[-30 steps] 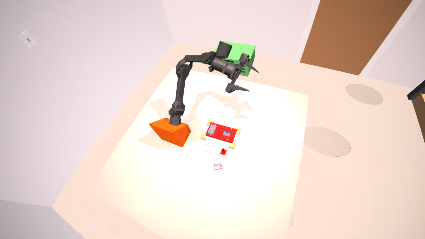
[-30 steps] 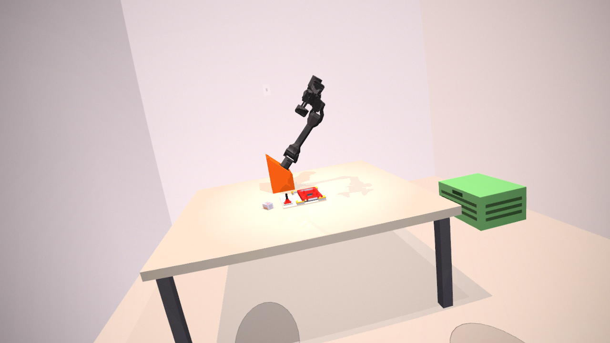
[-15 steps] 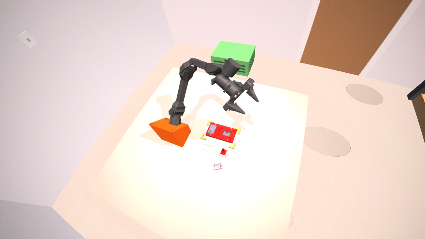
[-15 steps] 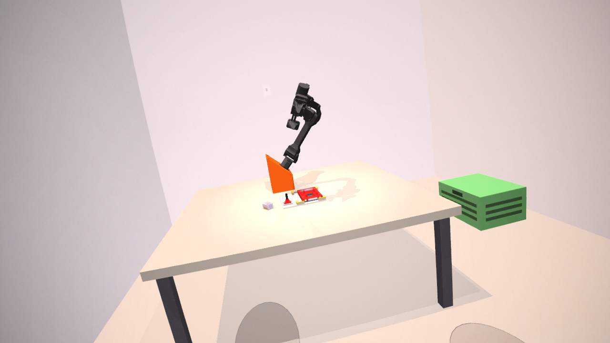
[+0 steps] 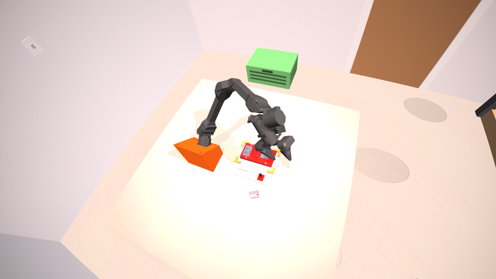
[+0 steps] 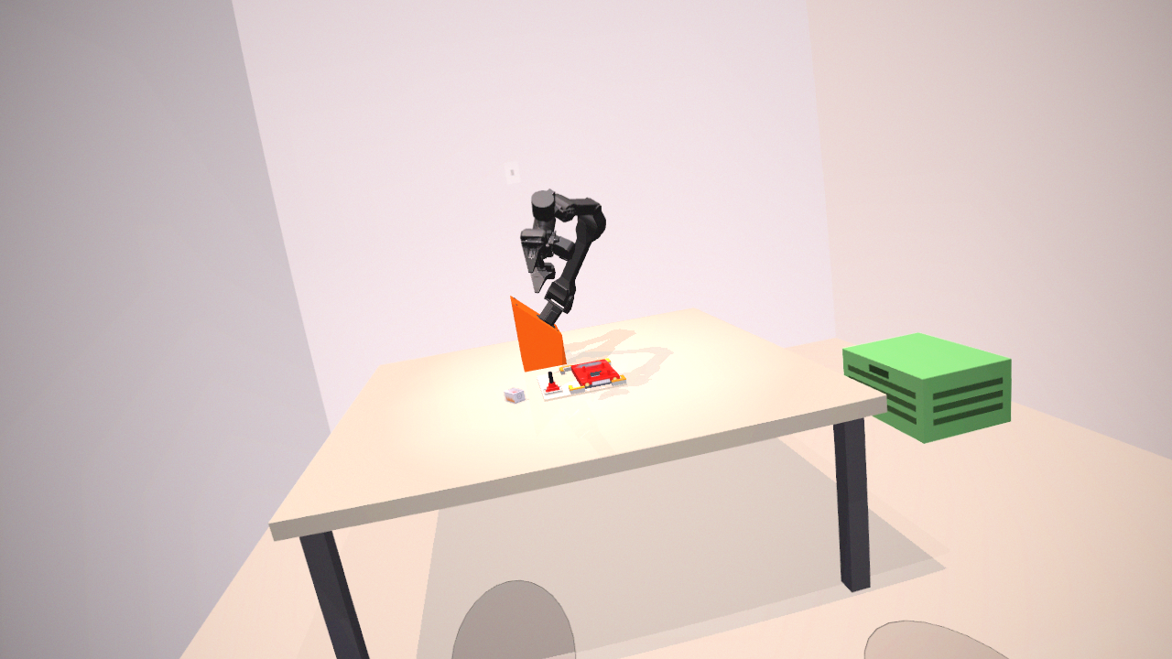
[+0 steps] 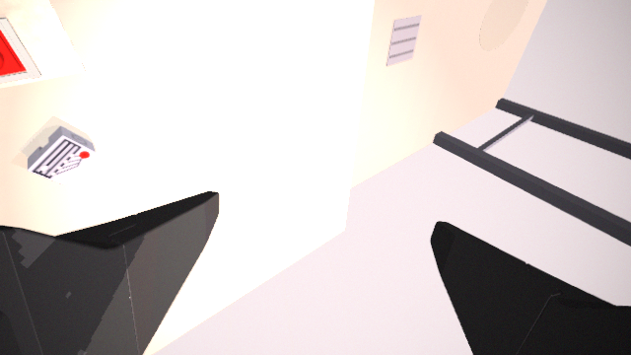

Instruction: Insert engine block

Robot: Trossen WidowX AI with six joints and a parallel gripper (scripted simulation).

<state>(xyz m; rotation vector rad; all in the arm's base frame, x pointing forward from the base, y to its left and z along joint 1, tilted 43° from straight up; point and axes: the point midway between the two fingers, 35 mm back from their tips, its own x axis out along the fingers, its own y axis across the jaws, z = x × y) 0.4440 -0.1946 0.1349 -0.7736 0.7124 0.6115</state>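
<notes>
Now: the engine block 31 cm below my gripper tip, 12 cm behind it and 9 cm to the right of it.
</notes>
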